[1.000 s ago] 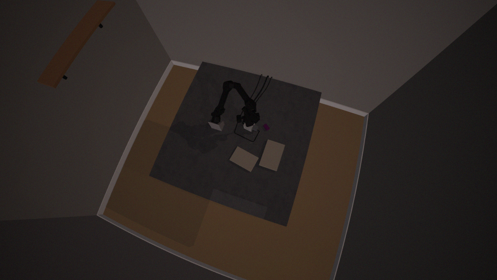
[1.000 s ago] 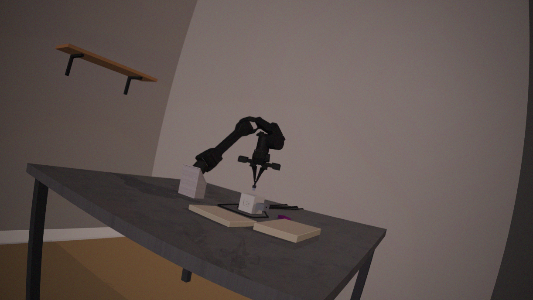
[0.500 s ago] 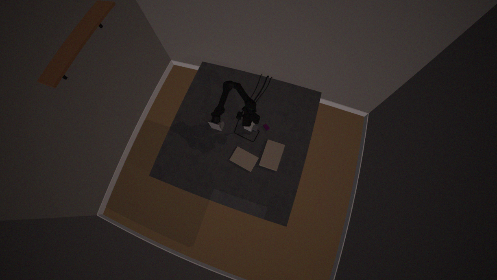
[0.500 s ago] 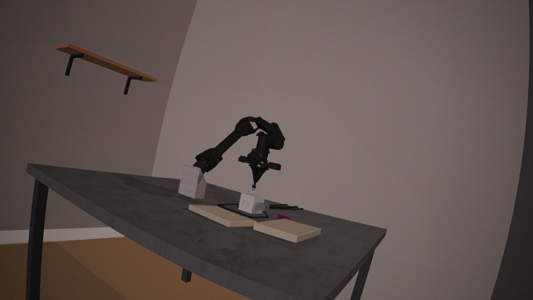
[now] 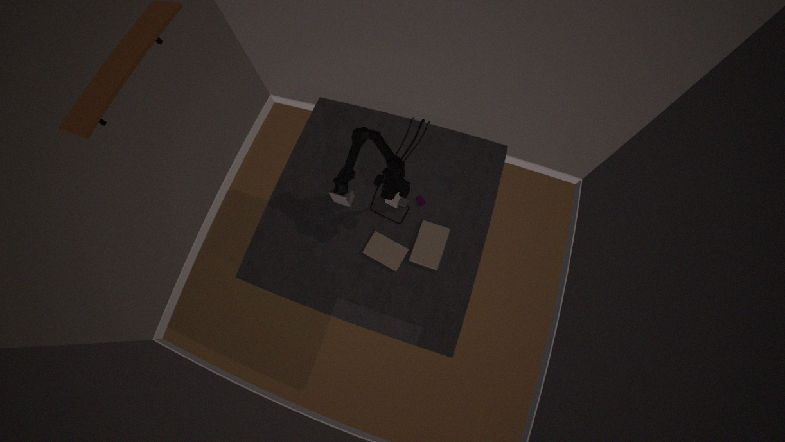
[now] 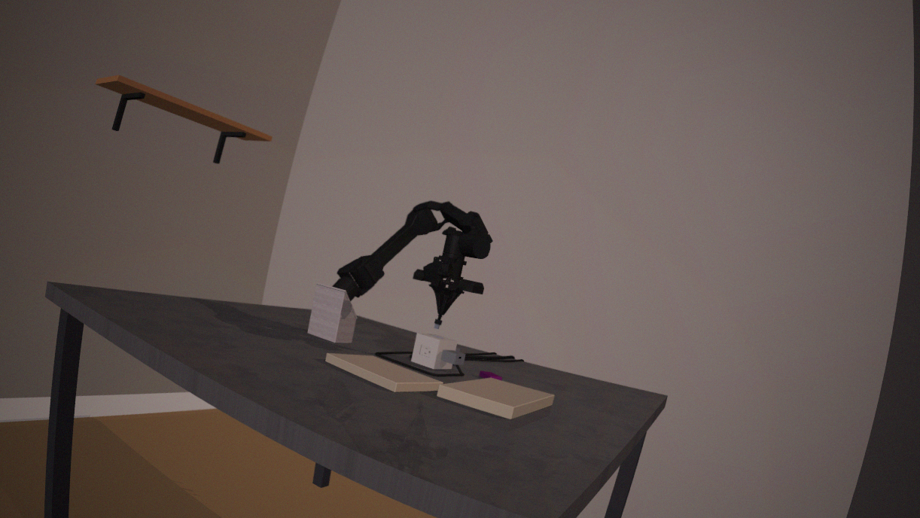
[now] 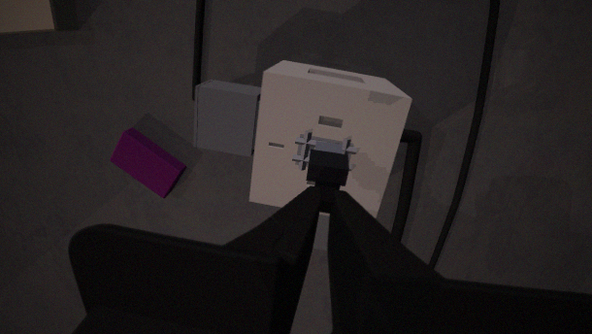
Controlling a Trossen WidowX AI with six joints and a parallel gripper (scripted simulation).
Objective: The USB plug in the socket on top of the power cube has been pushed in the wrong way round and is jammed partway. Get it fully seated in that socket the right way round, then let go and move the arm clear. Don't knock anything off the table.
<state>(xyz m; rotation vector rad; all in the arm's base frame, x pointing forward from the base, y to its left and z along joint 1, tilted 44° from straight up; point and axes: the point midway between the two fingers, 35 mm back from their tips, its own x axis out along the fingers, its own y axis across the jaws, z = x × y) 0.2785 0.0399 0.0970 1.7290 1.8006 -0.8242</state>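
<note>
My gripper tip is 20 mm above the usb plug. From my gripper tip the other things lie so: small purple block 150 mm ahead, 60 mm to the left, 130 mm below.
</note>
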